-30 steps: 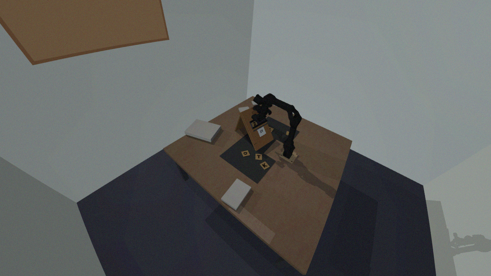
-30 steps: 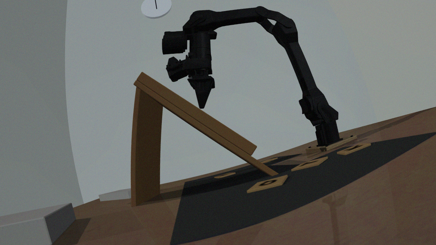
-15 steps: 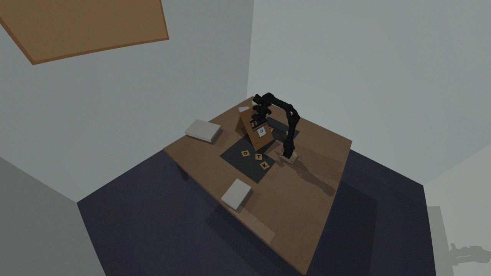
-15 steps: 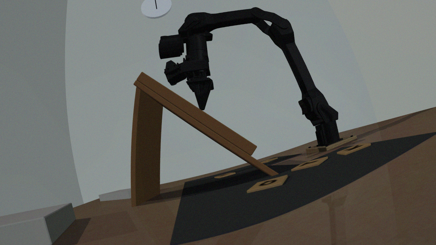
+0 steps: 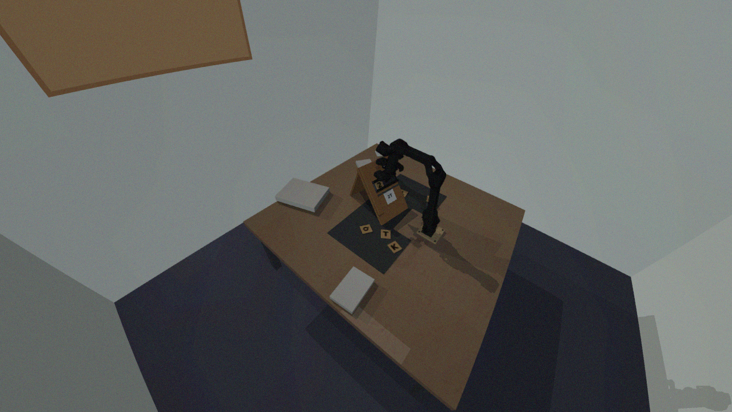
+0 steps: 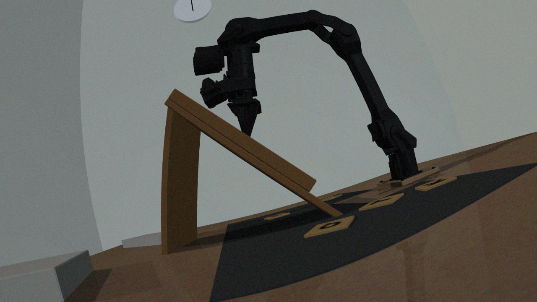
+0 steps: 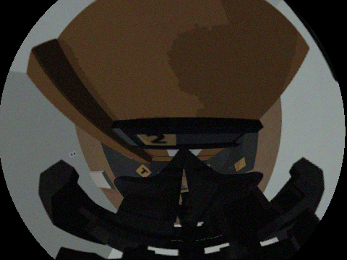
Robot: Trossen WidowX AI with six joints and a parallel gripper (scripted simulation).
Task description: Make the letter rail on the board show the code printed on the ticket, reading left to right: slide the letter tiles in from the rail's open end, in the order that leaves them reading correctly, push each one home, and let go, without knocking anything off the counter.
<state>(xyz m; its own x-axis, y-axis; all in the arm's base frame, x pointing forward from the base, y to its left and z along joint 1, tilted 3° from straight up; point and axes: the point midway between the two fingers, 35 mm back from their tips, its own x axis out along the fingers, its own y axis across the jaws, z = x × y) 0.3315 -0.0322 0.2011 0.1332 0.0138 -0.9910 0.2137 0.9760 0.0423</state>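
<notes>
My gripper tip is now 2 cm short of the tile marked 2, 3 cm to the right of it and 1 cm above it. From my gripper tip the other things lie so: tile marked O: 4 cm behind, 23 cm to the left, 18 cm below; white ticket: 4 cm behind, 8 cm below; dark mat: 13 cm behind, 2 cm to the left, 18 cm below.
</notes>
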